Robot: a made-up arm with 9 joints. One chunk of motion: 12 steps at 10 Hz.
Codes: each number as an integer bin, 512 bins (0 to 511) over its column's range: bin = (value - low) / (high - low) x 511, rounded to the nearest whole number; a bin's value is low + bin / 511 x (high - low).
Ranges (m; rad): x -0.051..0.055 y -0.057..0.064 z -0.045..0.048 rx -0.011..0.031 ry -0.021..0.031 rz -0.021..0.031
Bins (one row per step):
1: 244 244 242 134 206 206
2: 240 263 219 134 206 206
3: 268 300 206 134 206 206
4: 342 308 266 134 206 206
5: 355 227 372 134 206 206
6: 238 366 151 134 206 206
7: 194 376 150 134 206 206
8: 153 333 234 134 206 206
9: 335 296 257 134 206 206
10: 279 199 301 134 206 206
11: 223 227 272 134 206 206
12: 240 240 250 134 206 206
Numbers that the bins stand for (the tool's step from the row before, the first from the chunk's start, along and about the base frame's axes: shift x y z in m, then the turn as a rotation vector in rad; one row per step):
1: -0.00039 0.00078 -0.00096 0.00001 -0.00004 -0.00004
2: -0.00122 0.00528 -0.00514 0.00001 -0.00004 -0.00004
3: 0.00459 0.01404 -0.00751 0.00001 -0.00004 -0.00004
4: 0.01994 0.01593 0.00341 0.00001 -0.00004 -0.00004
5: 0.02264 -0.00325 0.02270 0.00001 -0.00004 -0.00004
6: -0.00163 0.02967 -0.01752 0.00001 -0.00004 -0.00004
7: -0.01076 0.03203 -0.01770 0.00001 -0.00004 -0.00004
8: -0.01926 0.02185 -0.00241 0.00001 -0.00004 -0.00004
9: 0.01849 0.01309 0.00177 0.00001 -0.00004 -0.00004
10: 0.00687 -0.00988 0.00978 0.00001 -0.00004 -0.00004
11: -0.00474 -0.00325 0.00450 0.00001 -0.00004 -0.00004
12: -0.00122 -0.00017 0.00050 0.00001 -0.00004 -0.00004

